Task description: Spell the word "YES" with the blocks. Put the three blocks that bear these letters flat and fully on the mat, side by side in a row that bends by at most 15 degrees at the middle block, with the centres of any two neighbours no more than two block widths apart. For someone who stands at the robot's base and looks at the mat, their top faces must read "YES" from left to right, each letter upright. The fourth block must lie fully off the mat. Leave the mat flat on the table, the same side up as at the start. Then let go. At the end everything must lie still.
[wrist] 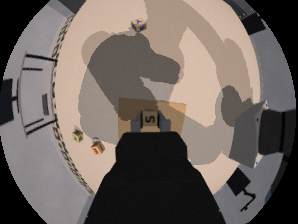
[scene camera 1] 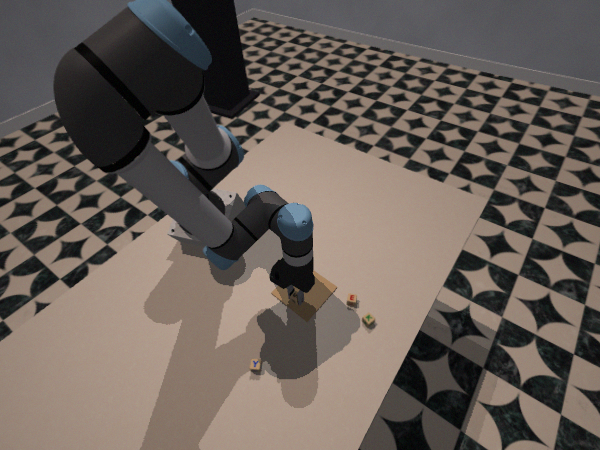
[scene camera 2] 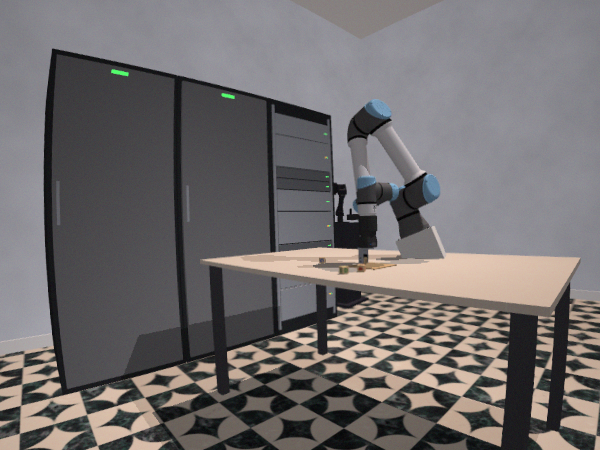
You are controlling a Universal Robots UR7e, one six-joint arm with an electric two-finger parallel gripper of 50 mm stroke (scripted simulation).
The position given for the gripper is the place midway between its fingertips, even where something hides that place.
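A mat (scene camera 1: 322, 289) is in view, and the wrist view shows the mat (wrist: 128, 108) as well. The gripper (wrist: 149, 116) is in view too.
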